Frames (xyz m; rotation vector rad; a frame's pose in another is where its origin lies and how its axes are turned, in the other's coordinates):
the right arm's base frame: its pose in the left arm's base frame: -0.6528 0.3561 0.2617 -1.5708 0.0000 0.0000
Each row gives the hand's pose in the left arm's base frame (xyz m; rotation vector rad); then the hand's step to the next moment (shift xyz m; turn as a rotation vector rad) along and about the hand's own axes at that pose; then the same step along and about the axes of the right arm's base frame.
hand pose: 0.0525 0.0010 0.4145 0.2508 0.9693 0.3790
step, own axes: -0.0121 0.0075 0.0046 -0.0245 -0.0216 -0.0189
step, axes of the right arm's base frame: -0.0038 -0.0144 0.0015 -0.0240 -0.0001 -0.0292
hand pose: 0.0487 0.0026 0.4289 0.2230 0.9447 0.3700
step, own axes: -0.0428 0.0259 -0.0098 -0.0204 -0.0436 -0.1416
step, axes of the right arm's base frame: -0.0362 -0.0353 0.0067 -0.1179 0.0805 -0.0445
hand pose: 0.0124 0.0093 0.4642 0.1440 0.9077 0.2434
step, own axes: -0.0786 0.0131 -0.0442 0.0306 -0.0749 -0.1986
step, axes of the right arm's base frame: -0.0834 -0.0359 -0.0076 -0.1284 0.1610 -0.0597
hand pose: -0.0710 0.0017 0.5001 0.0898 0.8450 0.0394
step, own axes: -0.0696 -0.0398 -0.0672 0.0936 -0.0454 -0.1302
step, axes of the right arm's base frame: -0.0965 -0.0037 -0.0402 -0.0354 0.1600 -0.0303
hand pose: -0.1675 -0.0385 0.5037 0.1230 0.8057 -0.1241
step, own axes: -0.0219 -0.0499 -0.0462 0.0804 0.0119 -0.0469
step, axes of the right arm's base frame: -0.0557 0.0189 -0.0405 0.0237 0.0897 0.0140
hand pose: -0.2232 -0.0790 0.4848 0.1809 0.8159 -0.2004
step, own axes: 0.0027 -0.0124 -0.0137 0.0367 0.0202 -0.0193
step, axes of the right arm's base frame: -0.0109 0.0122 -0.0090 0.0159 0.0383 0.0201
